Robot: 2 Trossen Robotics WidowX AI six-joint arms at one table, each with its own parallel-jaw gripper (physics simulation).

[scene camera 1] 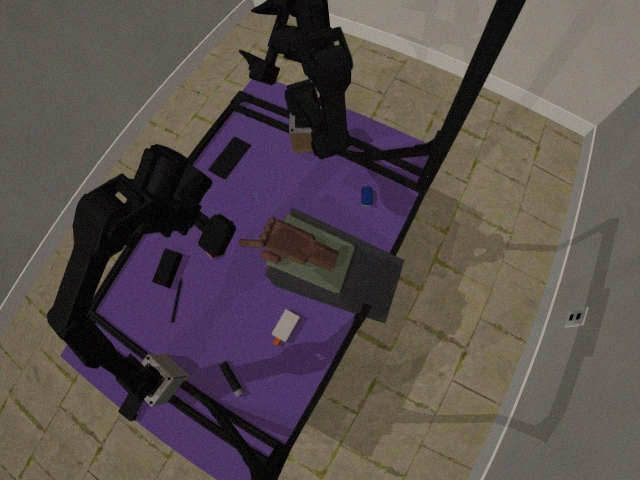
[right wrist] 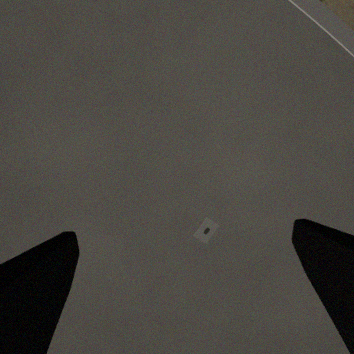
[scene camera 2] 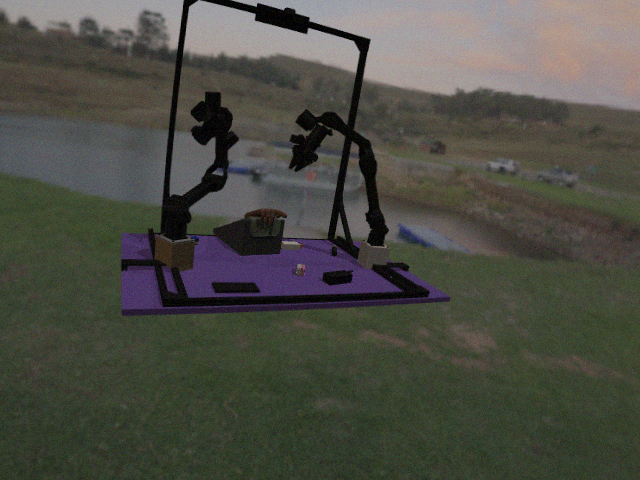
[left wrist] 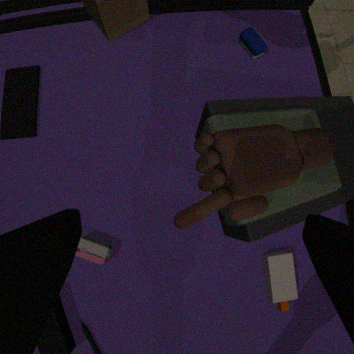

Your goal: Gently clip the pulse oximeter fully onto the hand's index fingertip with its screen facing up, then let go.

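Frame: origin at the left arm's base, x ahead, y left, z up, level; centimetres.
Where they show: left gripper, fingertip midpoint: (scene camera 1: 215, 211) (scene camera 2: 292, 170) (left wrist: 194, 223); right gripper, fingertip midpoint: (scene camera 1: 246, 31) (right wrist: 186, 236) (scene camera 2: 217, 131); left arm's base, link origin: (scene camera 1: 149, 380) (scene camera 2: 375, 244); right arm's base, link origin: (scene camera 1: 305, 119) (scene camera 2: 175, 237).
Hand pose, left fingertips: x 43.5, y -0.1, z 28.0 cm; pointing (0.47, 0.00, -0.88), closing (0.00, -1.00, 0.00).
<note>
Things, the pixels of their top centre, and the offset from my left fingertips.
- pulse oximeter, top centre: (left wrist: 89, 250) (scene camera 2: 301, 266) dx -5.5, dy +14.0, dz -35.3 cm
- blue block, top centre: (left wrist: 254, 37) (scene camera 1: 367, 194) dx +35.6, dy -14.7, dz -35.3 cm
- white box, top centre: (left wrist: 283, 283) (scene camera 1: 283, 328) (scene camera 2: 292, 242) dx -10.6, dy -18.7, dz -35.7 cm
- black cylinder, top centre: (scene camera 1: 230, 379) dx -30.8, dy -15.4, dz -35.8 cm
- thin stick, top centre: (scene camera 1: 176, 299) dx -24.0, dy +12.8, dz -37.6 cm
- black box, top centre: (left wrist: 44, 327) (scene camera 1: 164, 267) (scene camera 2: 338, 273) dx -18.6, dy +21.2, dz -35.0 cm
The pulse oximeter (scene camera 2: 300, 269) (left wrist: 94, 250), white and pink, lies on the purple table. In scene camera 1 it is almost wholly hidden by the left gripper; in the left wrist view it is beside the left-hand finger. I cannot read its screen. The brown hand (scene camera 1: 289, 240) (scene camera 2: 266, 214) (left wrist: 262, 160) rests on a green pad, its index finger (scene camera 1: 250, 242) (left wrist: 202, 209) extended and bare. My left gripper (scene camera 2: 297, 166) (left wrist: 194, 223) is open and empty, pointing down high above the table. My right gripper (scene camera 1: 247, 31) (right wrist: 186, 236) is open and empty, raised far from the hand and facing a grey wall.
A grey wedge block (scene camera 1: 377, 279) (scene camera 2: 235, 241) carries the pad. Around it lie a blue block (scene camera 1: 366, 195) (left wrist: 253, 41), a white box (scene camera 1: 285, 325) (left wrist: 282, 277) with an orange tab, a black cylinder (scene camera 1: 230, 378), a thin stick (scene camera 1: 176, 300) and a black box (scene camera 1: 168, 267) (scene camera 2: 337, 278).
</note>
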